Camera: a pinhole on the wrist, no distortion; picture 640 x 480 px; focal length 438.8 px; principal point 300.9 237.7 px. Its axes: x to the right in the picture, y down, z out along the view. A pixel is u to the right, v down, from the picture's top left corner.
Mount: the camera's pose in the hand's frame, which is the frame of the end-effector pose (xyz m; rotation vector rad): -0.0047 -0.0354 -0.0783 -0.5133 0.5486 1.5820
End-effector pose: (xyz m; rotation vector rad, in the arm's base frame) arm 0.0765 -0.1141 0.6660 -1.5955 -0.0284 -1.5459
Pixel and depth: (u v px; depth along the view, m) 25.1 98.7 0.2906
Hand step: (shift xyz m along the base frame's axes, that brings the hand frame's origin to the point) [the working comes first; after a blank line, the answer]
In the camera's frame: -0.1827 -0.0921 0.2906

0.2319 0.0920 0.1209
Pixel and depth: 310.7 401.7 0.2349
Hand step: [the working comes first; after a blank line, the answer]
In the camera's frame: 0.0052 0.0878 0.2349

0.1255 0.0465 -0.1187
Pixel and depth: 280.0 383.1 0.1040
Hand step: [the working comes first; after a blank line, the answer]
In the camera's frame: -0.0050 0.0345 0.1040

0.0107 0.0115 -0.0434
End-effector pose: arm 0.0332 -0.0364 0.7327 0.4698 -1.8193 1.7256
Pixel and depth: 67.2 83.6 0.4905
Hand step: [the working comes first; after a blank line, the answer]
In the camera's frame: -0.2612 -0.1723 0.4905

-0.2677 -0.4204 0.0591
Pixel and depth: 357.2 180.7 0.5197
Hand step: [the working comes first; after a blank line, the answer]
In the camera's frame: 0.0667 -0.0675 0.5197

-0.3029 -0.2380 -0.2322
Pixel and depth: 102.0 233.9 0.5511
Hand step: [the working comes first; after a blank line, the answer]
In the camera's frame: -0.2498 -0.0048 0.5511

-0.1688 -0.4870 -0.0737
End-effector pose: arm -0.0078 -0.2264 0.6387 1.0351 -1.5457 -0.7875
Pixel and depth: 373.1 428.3 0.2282
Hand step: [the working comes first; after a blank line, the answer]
In the camera's frame: 0.0375 0.0991 0.2282

-0.1008 0.1479 0.0543
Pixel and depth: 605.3 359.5 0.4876
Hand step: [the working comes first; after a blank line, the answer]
In the camera's frame: 0.3383 0.1353 0.4876

-0.1981 0.3623 0.3761
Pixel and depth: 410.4 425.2 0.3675
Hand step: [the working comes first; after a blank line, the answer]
In the camera's frame: 0.0917 0.1570 0.3675

-0.1998 0.2532 0.1236
